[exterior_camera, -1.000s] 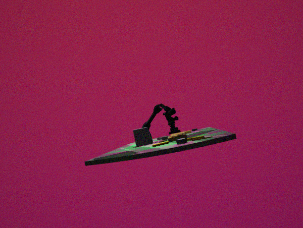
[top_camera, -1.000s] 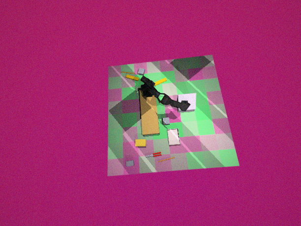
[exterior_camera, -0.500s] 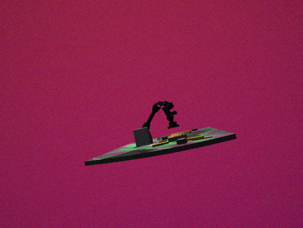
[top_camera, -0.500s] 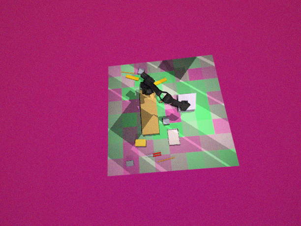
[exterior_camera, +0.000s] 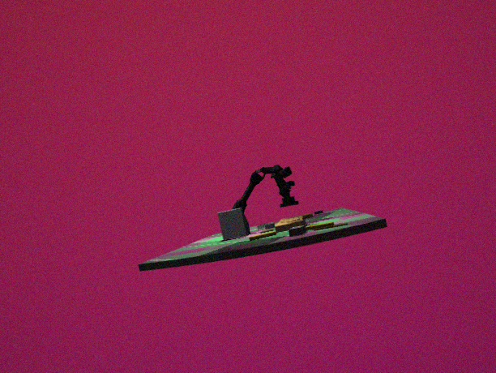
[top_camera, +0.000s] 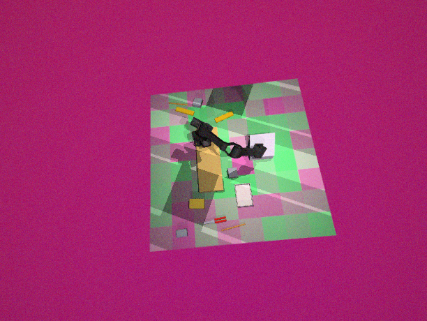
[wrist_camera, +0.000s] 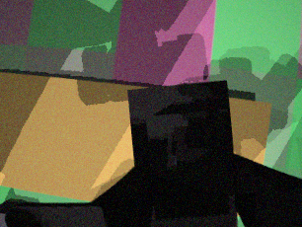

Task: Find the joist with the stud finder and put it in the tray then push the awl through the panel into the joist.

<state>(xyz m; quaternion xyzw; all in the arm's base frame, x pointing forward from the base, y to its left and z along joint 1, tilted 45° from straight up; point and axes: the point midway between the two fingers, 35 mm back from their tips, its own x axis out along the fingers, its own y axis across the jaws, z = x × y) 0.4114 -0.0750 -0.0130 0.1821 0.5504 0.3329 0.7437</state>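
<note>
Right now my gripper tip is 2 cm past the stud finder, 1 cm to the left of it and 2 cm below it. The rest, counted from my gripper tip: yellow block (5 cm ahead, 45 cm to the left, 15 cm below); white tray (30 cm behind, 39 cm to the left, 16 cm below); awl (22 cm behind, 3 cm to the right, 16 cm below).
</note>
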